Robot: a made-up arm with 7 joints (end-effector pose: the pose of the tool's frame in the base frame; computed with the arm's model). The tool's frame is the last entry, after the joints. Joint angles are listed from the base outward.
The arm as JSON. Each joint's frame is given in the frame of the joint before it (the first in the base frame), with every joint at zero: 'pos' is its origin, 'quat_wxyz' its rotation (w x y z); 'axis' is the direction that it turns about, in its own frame. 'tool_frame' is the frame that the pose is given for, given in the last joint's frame.
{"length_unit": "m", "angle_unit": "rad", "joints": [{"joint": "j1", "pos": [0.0, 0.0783, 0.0], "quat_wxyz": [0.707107, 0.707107, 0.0, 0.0], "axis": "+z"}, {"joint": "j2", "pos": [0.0, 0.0, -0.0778], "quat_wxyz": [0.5, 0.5, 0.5, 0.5], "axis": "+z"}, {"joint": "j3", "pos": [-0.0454, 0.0, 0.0], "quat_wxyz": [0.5, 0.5, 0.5, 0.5], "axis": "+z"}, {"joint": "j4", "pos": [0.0, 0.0, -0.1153], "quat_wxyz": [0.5, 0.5, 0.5, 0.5], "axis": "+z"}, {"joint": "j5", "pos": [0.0, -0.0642, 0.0], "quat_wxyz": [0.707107, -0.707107, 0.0, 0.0], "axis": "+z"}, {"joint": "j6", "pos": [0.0, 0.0, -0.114], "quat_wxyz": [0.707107, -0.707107, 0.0, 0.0], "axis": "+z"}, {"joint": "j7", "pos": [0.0, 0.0, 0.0], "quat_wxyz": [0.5, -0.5, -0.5, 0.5], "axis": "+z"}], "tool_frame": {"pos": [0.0, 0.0, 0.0], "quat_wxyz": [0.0, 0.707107, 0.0, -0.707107]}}
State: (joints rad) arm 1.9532 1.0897 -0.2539 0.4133 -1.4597 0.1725 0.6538
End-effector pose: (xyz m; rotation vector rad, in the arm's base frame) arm 0.1280 0.4349 0.1261 1.3986 -0.4953 -0.1055
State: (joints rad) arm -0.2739 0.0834 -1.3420 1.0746 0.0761 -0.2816 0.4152
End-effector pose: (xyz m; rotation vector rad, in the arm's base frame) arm -0.0354 0.0245 -0.2574 -1.3261 -0.6378 -1.1307
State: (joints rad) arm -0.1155 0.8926 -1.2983 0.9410 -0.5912 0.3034 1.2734
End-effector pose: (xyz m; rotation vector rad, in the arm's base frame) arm 0.0068 0.2760 -0.2773 -0.4583 1.2480 -1.5203
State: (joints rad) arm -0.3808 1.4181 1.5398 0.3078 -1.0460 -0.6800 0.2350
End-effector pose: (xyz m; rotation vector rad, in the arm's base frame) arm 0.0027 0.4910 0.0022 1.4366 -0.5652 -0.6050
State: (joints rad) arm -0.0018 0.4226 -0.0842 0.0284 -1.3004 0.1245 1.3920
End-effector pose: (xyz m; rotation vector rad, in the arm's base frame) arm 0.0045 0.2947 -0.3092 -0.7040 1.1672 -0.8083
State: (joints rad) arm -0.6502 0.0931 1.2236 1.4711 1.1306 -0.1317 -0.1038
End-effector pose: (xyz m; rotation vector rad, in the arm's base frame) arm -0.0501 0.3387 -0.1656 0.7781 -1.4280 1.5349
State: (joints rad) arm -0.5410 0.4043 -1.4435 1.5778 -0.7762 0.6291 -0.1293
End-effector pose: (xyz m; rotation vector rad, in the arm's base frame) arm -0.0919 0.0563 -0.1969 -0.2165 -0.6857 -1.7234
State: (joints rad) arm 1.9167 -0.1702 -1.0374 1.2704 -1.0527 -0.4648 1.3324
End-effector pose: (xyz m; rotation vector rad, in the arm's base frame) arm 0.1452 -0.0245 0.1443 -1.7636 0.5130 2.2788
